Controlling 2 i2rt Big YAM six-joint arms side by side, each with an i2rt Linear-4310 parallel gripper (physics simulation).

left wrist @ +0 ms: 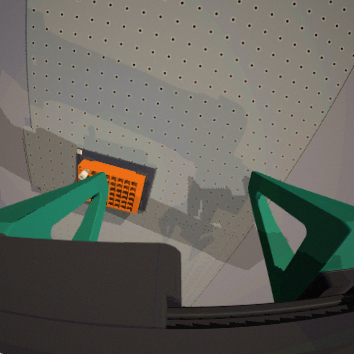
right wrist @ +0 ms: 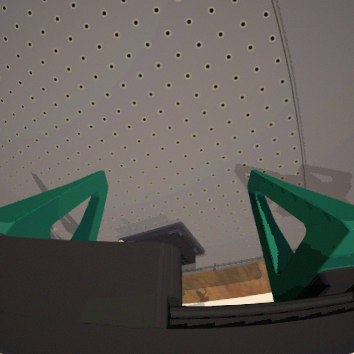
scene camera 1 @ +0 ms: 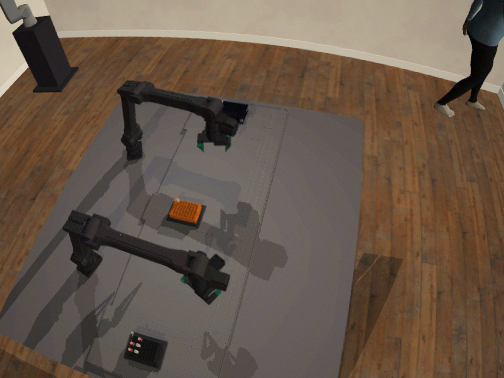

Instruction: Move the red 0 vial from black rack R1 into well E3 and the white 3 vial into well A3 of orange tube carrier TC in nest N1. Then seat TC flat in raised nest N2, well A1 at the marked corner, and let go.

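Places are measured from the left arm's base along level axes (x ahead, y left, z up), in metres.
Where they show: left gripper, between the fingertips: (left wrist: 177, 179) (scene camera 1: 214, 151); right gripper, between the fingertips: (right wrist: 177, 177) (scene camera 1: 201, 292); left arm's base, origin of its link: (scene camera 1: 134, 151); right arm's base, origin of its link: (scene camera 1: 90, 264).
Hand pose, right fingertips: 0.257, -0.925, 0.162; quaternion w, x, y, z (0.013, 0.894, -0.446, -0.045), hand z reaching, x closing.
Note:
Things, the pixels of their top centre, and the offset from my right fingertips, as dx, dy, dz. "spot": a spot on its surface instead.
- Orange tube carrier TC, centre of its top: (left wrist: 107, 190) (scene camera 1: 184, 209) -0.016, +0.448, -0.113
- dark nest N1, centre of its top: (left wrist: 111, 183) (scene camera 1: 185, 212) -0.016, +0.448, -0.137
- white-topped vial, centre of its top: (left wrist: 81, 176) -0.042, +0.500, -0.094
- Black rack R1, centre of its top: (right wrist: 159, 258) (scene camera 1: 143, 348) -0.287, -0.157, -0.112
- Raised nest N2, centre of its top: (scene camera 1: 231, 107) +0.325, +1.046, -0.097
- dark raised block, a spot on its surface: (right wrist: 175, 237) spot: -0.213, -0.144, -0.125
Orange tube carrier TC (scene camera 1: 186, 212) (left wrist: 134, 191) lies flat in dark nest N1 (scene camera 1: 188, 224) (left wrist: 148, 185). A white-topped vial (left wrist: 84, 174) stands near the carrier's upper left corner in the left wrist view; its number is unreadable. Black rack R1 (scene camera 1: 152, 352), at the bottom of the scene view, holds several red-topped and white-topped vials (scene camera 1: 131, 349) along its left side. Raised nest N2 (scene camera 1: 234, 111) appears dark at the top, partly behind the left arm. My left gripper (scene camera 1: 214, 148) (left wrist: 177, 179) is open and empty, above and right of the carrier. My right gripper (scene camera 1: 201, 286) (right wrist: 177, 177) is open and empty between carrier and rack.
Part of a dark raised block (right wrist: 175, 237), probably the rack, shows low in the right wrist view, partly hidden by the gripper body. Both arms reach in from the picture's left. A person (scene camera 1: 482, 55) stands at the upper right, and a black pedestal (scene camera 1: 44, 55) at the upper left.

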